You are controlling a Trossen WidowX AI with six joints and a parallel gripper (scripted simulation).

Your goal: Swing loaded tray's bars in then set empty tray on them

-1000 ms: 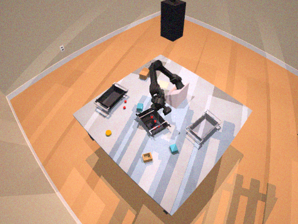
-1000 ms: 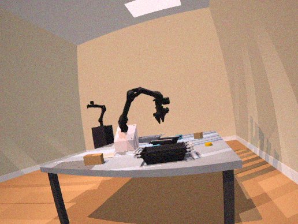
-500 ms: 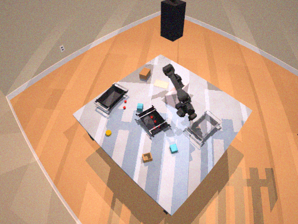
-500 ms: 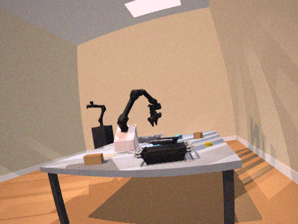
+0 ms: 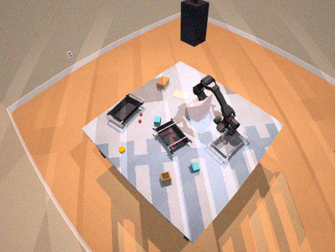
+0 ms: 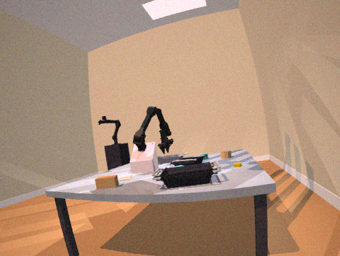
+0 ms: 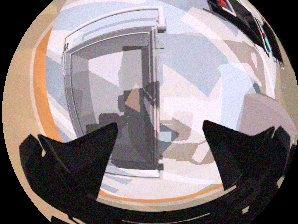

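My gripper tip is 80 mm to the right of the grey tray and 50 mm above it. Round my gripper tip: yellow disc: 620 mm ahead, 490 mm to the right, 90 mm below; then orange block: 790 mm to the right, 120 mm behind, 60 mm below; then brown box: 550 mm ahead, 80 mm to the right, 80 mm below.
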